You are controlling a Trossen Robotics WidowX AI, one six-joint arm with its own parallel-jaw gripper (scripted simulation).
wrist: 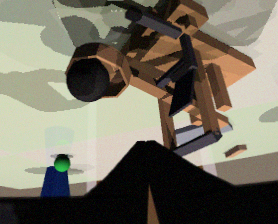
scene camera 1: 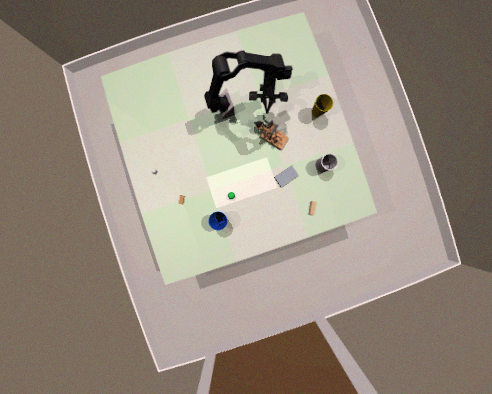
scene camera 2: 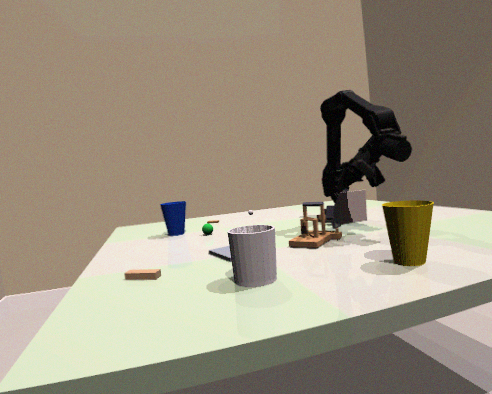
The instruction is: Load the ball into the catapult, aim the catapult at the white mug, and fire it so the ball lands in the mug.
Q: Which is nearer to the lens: the brown wooden catapult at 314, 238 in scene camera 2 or the white mug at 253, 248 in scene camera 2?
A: The white mug.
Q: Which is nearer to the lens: the black ball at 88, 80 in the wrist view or the blue cup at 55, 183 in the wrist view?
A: The black ball.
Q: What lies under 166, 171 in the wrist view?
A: The gripper.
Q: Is the gripper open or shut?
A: Shut.
